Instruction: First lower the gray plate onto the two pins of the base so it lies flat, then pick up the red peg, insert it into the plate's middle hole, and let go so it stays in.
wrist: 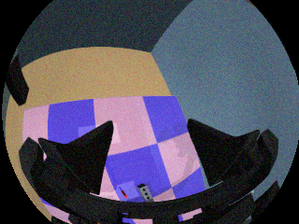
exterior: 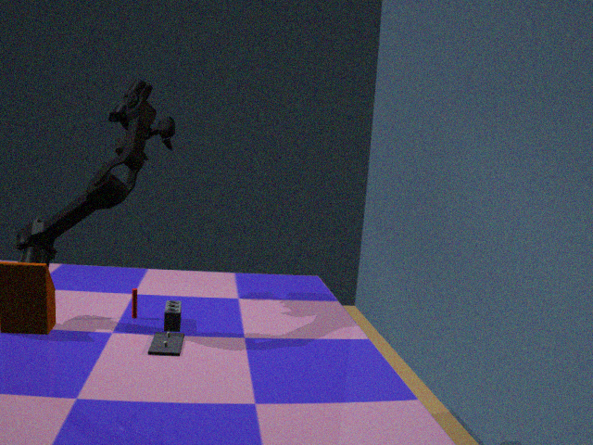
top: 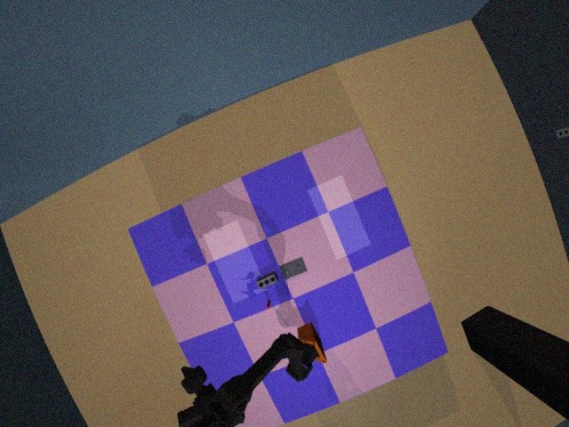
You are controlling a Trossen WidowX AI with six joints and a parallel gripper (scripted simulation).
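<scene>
My gripper tip is 390 mm above the gray plate, 280 mm to the left of it and 70 mm short of it. From my gripper tip the other things lie so: gray base (420 mm below, 410 mm to the right, 60 mm ahead); red peg (390 mm below, 230 mm to the right, 40 mm behind).
</scene>
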